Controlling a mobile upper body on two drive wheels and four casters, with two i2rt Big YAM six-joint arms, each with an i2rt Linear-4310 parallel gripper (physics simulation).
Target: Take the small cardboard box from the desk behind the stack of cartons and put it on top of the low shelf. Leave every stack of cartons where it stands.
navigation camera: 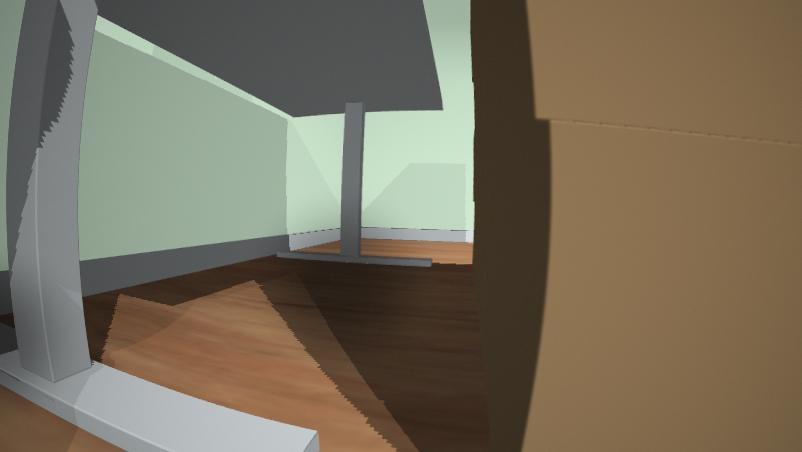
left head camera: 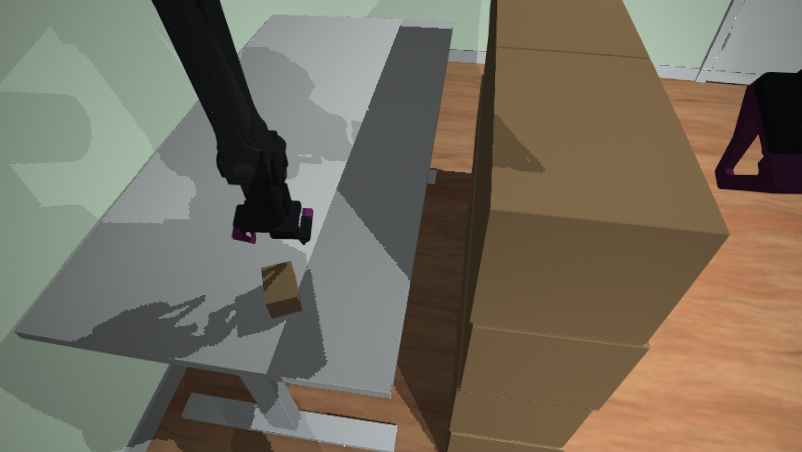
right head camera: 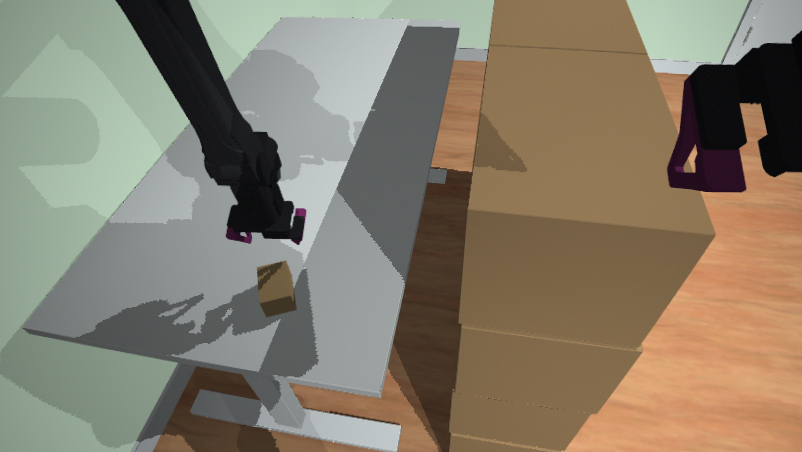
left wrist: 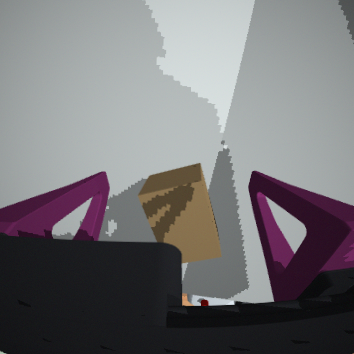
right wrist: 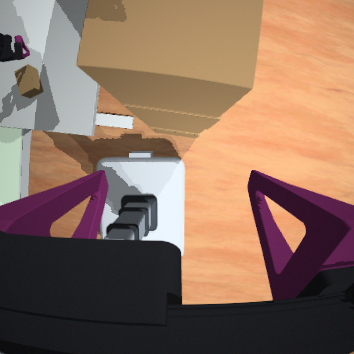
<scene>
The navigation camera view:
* grey desk: 53,369
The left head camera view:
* my left gripper: 279,241
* my right gripper: 782,180
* small cardboard box: 281,293
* grey desk: 357,100
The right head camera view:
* my left gripper: 274,241
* my right gripper: 741,178
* small cardboard box: 276,293
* grey desk: 354,104
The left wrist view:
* my left gripper: 178,178
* small cardboard box: 176,203
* grey desk: 133,95
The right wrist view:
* my right gripper: 177,177
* grey desk: 68,103
</scene>
